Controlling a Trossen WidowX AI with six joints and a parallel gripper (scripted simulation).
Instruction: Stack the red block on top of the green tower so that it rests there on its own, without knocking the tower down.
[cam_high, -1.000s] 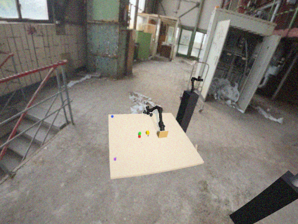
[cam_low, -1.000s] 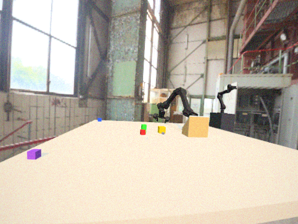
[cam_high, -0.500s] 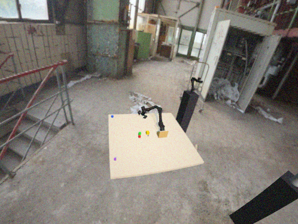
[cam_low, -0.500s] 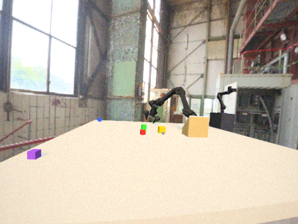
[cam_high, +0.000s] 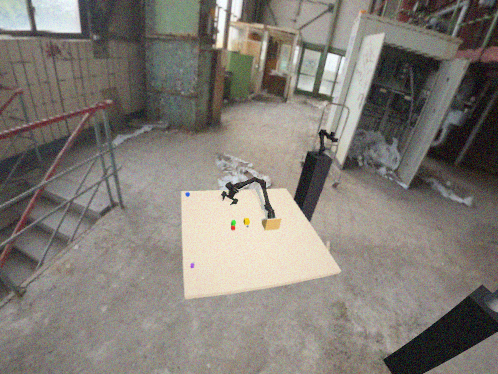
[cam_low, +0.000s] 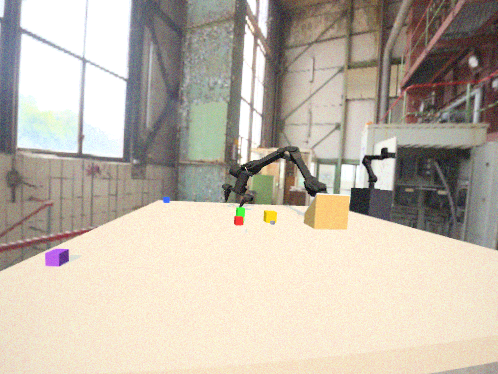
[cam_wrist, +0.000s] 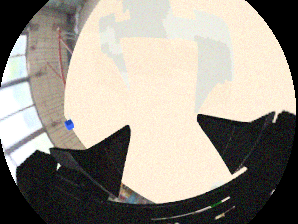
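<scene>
My gripper tip is 380 mm to the right of the red block, 30 mm short of it and 10 mm above it. Round my gripper tip: yellow block 330 mm to the left, 120 mm behind; purple block 750 mm to the left, 460 mm ahead, 10 mm below; blue block 390 mm ahead, 210 mm to the right, 10 mm below.
</scene>
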